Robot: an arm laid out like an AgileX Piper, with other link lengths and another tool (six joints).
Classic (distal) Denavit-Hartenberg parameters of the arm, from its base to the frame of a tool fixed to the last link. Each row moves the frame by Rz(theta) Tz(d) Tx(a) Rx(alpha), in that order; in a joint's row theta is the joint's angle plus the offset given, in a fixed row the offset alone. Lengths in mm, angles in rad.
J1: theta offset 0; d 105.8; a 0; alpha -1.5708
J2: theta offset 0.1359; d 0; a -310.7; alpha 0
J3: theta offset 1.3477; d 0; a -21.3; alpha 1.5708
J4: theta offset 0; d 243.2; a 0; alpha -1.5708
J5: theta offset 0; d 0; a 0; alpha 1.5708
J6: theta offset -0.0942; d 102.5; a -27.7; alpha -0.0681
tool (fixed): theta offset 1.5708; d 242.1; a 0; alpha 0
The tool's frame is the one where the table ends.
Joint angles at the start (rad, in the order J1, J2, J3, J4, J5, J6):
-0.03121, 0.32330, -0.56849, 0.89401, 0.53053, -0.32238
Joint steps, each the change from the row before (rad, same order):
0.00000, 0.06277, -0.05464, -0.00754, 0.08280, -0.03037
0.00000, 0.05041, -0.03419, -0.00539, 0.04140, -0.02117
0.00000, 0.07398, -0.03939, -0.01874, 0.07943, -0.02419
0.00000, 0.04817, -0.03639, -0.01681, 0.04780, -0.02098
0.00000, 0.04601, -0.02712, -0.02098, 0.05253, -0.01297
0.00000, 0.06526, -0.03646, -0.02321, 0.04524, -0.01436
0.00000, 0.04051, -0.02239, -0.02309, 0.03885, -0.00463
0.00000, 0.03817, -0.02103, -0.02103, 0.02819, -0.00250
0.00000, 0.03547, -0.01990, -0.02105, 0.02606, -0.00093
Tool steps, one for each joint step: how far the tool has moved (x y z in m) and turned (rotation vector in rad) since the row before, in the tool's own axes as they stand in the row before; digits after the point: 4 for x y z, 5 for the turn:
0.0121, -0.0138, 0.0102, 0.08585, 0.02826, -0.02749
0.0034, -0.0070, 0.0088, 0.05335, 0.01090, -0.01448
0.0030, -0.0220, 0.0137, 0.10636, 0.01828, -0.01442
0.0024, -0.0083, 0.0076, 0.05905, 0.01098, -0.02311
0.0006, -0.0140, 0.0080, 0.06996, 0.01082, -0.01260
-0.0035, -0.0109, 0.0108, 0.07265, 0.00617, -0.00881
-0.0025, -0.0112, 0.0069, 0.05813, 0.00433, -0.00498
-0.0039, -0.0079, 0.0062, 0.04735, 0.00057, -0.00225
-0.0042, -0.0073, 0.0057, 0.04433, -0.00036, -0.00133

